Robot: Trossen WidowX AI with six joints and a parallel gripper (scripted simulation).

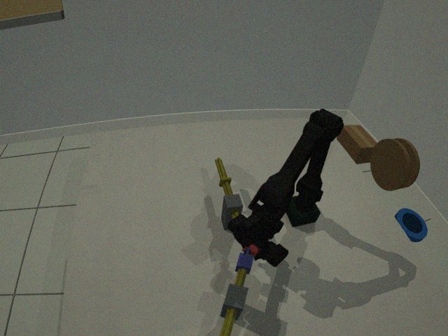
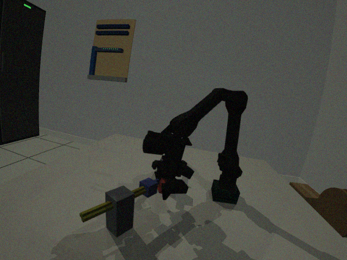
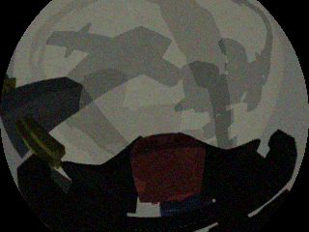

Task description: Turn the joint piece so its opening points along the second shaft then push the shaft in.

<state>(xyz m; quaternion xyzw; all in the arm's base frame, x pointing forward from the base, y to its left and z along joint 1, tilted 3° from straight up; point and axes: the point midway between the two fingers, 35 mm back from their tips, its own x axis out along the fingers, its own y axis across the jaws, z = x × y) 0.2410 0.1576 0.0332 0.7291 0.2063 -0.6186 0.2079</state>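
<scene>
My gripper tip is 40 mm below the red joint piece.
</scene>
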